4 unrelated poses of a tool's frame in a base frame.
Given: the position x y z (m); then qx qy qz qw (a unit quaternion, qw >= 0).
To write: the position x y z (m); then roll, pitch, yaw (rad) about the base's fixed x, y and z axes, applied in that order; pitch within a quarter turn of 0, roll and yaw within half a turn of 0. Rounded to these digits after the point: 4 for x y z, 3 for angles.
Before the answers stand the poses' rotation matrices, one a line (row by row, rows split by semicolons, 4 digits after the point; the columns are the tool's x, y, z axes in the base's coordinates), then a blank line. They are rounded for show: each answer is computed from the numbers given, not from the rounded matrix.
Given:
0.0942 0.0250 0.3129 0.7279 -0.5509 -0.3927 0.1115
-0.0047 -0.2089 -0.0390 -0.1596 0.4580 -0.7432 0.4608
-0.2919 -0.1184 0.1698 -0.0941 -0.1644 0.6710 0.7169
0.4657 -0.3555 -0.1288 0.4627 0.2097 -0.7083 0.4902
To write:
0.0846 -0.7144 -0.6946; -0.8896 -0.3681 0.2704; -0.4489 0.5950 -0.6667
-0.5243 0.5388 0.6594; -0.8312 -0.1557 -0.5337; -0.1849 -0.8279 0.5295
0.0455 -0.9311 -0.3620; 0.9930 0.0819 -0.0857; 0.1094 -0.3555 0.9282
-0.0913 0.8884 -0.4498; -0.5003 -0.4315 -0.7507; -0.8610 0.1566 0.4839

0.0942 0.0250 0.3129 2.413 0.465 -1.476
-0.0047 -0.2089 -0.0390 -1.002 0.186 -2.134
-0.2919 -0.1184 0.1698 -0.366 -0.110 1.525
0.4657 -0.3555 -0.1288 0.313 1.037 -1.751

